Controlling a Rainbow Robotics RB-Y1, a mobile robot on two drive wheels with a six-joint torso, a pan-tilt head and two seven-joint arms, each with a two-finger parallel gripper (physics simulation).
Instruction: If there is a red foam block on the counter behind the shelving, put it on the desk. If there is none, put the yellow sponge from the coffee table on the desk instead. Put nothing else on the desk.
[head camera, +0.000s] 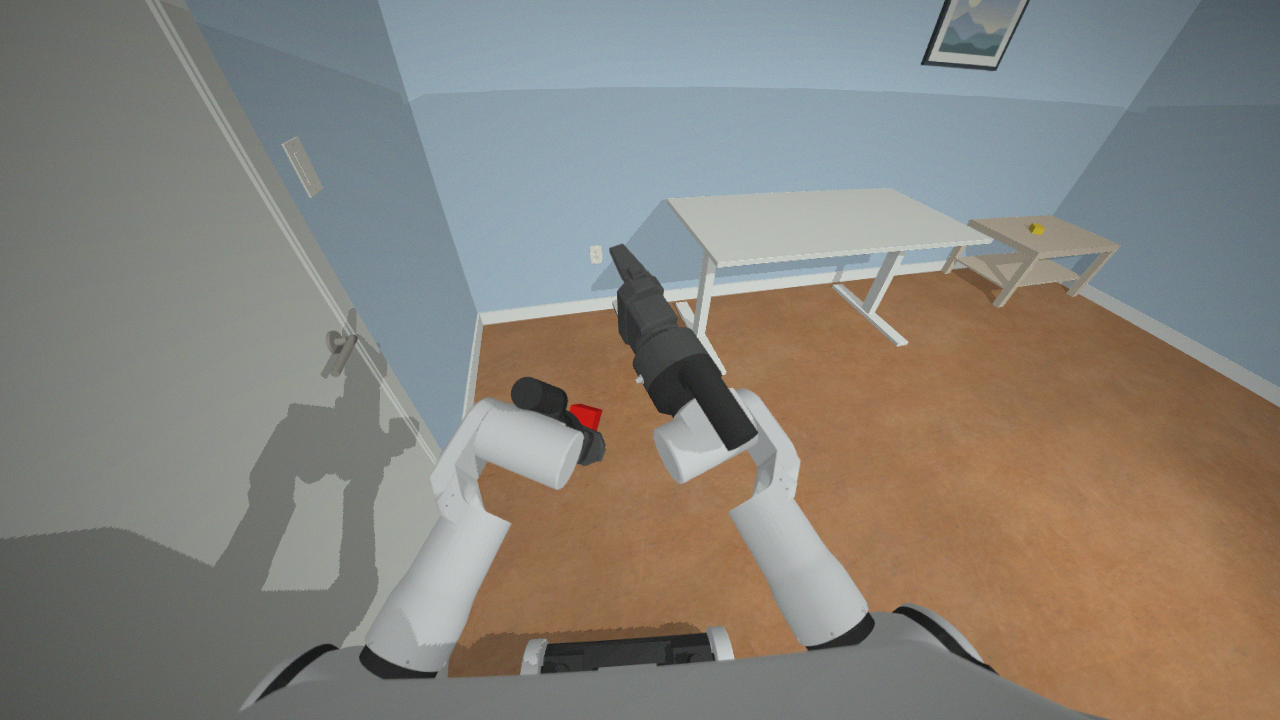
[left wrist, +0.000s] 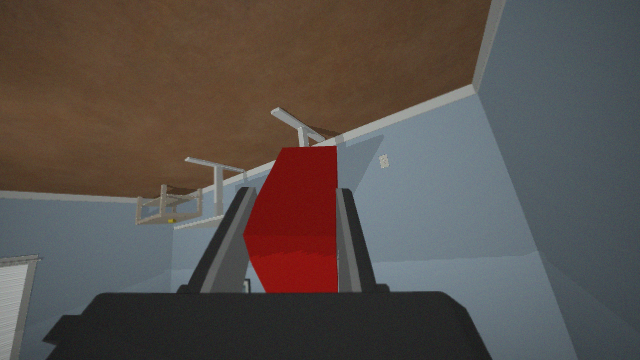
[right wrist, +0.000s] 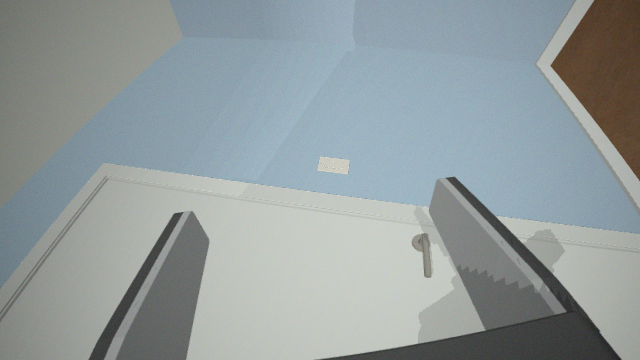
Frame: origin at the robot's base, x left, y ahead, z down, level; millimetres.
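Where they show: left gripper, fingertip midpoint: (left wrist: 296, 199); right gripper, fingertip midpoint: (head camera: 617, 276) (right wrist: 317, 211).
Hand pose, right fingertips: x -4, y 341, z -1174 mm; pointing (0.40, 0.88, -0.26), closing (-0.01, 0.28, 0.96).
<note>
After its pixels a point has its place.
A red foam block (head camera: 586, 415) {x 56, y 272, z -947 mm} (left wrist: 295, 200) {x 76, y 255, z -898 mm} is held between the fingers of my left gripper (head camera: 587, 429) {x 73, y 263, z -896 mm} (left wrist: 296, 199) {x 73, y 263, z -896 mm}, which is shut on it above the floor. My right gripper (head camera: 619, 249) (right wrist: 317, 211) {x -4, y 341, z -1174 mm} is open, with no object between its fingers. The white desk (head camera: 814, 222) {x -1021, y 1637, z -720 mm} stands against the far wall, apart from both grippers; its legs (left wrist: 218, 187) {x -1704, y 1798, z -288 mm} show in the left wrist view. A yellow sponge (head camera: 1036, 229) {x -3082, y 2168, z -483 mm} (left wrist: 172, 220) {x -3081, y 2176, z -472 mm} lies on the low wooden coffee table (head camera: 1080, 240) {x -3408, y 2072, z -450 mm} (left wrist: 163, 201) {x -2827, y 1884, z -245 mm} to the right of the desk in the head view. The counter and shelving do not show.
A grey-white door (head camera: 116, 268) {x 594, y 270, z -1251 mm} (right wrist: 300, 260) {x 619, y 418, z -1264 mm} with a lever handle (head camera: 340, 351) {x 626, y 514, z -904 mm} (right wrist: 426, 255) {x 578, y 474, z -927 mm} is close at the left of the head view. Brown floor (head camera: 939, 465) {x -1461, y 642, z 0 mm} lies between me and the desk. A framed picture (head camera: 973, 35) {x -1960, y 2270, z -1521 mm} hangs on the blue far wall.
</note>
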